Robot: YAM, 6 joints.
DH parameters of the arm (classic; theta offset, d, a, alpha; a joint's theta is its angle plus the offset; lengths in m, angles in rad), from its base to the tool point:
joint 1: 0 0.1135 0.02 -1.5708
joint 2: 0 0 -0.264 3.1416
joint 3: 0.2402 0 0.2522 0
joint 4: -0.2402 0 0.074 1.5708
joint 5: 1.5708 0 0 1.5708
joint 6: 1.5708 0.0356 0 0
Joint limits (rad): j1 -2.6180..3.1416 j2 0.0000..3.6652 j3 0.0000..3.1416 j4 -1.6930..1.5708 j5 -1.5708..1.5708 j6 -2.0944..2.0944
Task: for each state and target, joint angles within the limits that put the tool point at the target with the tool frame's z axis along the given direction. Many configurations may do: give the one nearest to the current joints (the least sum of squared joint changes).
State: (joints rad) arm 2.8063 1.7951 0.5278 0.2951 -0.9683 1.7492
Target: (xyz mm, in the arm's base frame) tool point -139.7 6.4 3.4 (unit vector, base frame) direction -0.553 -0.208 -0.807
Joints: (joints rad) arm 3.0271 2.1878 0.0020 1.1923 -0.2732 1.7492
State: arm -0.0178 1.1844 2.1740 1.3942 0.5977 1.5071
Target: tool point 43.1 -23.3 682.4 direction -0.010 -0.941 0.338
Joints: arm 0.2306 1.4539 2.3923 1.2193 1.1528 1.5071
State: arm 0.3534 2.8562 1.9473 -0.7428 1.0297 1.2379
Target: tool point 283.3 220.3 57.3 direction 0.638 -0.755 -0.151
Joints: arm 0.7590 2.3300 1.3336 -0.9336 1.4088 1.2379
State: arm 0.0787 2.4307 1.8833 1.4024 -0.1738 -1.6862
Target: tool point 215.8 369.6 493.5 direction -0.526 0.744 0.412
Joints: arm 0.9712 1.9875 2.0092 0.8927 -1.0238 -1.6862
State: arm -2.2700 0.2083 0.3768 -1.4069 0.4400 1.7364
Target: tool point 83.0 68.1 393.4 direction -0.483 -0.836 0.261
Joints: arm -2.3680 0.0020 1.2026 -0.9269 -0.2636 1.7364
